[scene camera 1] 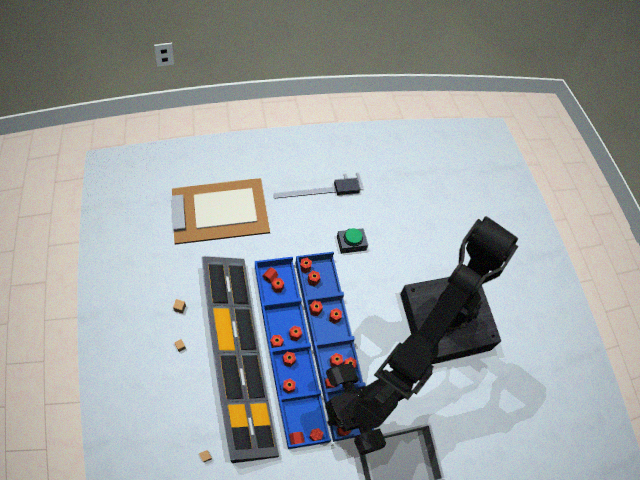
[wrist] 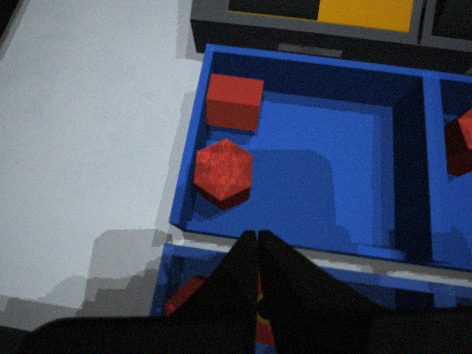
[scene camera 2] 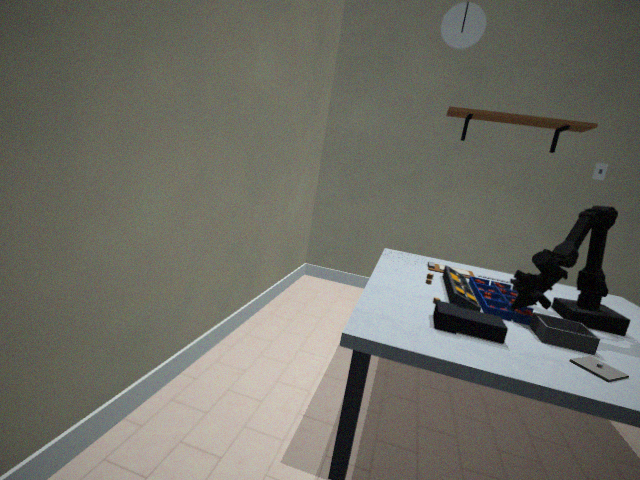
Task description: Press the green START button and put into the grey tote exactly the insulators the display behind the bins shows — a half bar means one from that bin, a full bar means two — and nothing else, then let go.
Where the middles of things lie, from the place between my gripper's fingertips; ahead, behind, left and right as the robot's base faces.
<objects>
Now: the grey tote (scene camera 1: 413,446) 13 cm behind my hand, 11 cm to the left of it and 1 cm below it. From my hand the other things lie so: black label printer (scene camera 2: 447,317) (17 cm ahead, 23 cm to the left, 1 cm below); grey caliper (scene camera 1: 347,185) (7 cm behind, 61 cm to the right, 3 cm below); brown clipboard with cream pad (scene camera 1: 214,211) (18 cm ahead, 56 cm to the right, 3 cm below).
</objects>
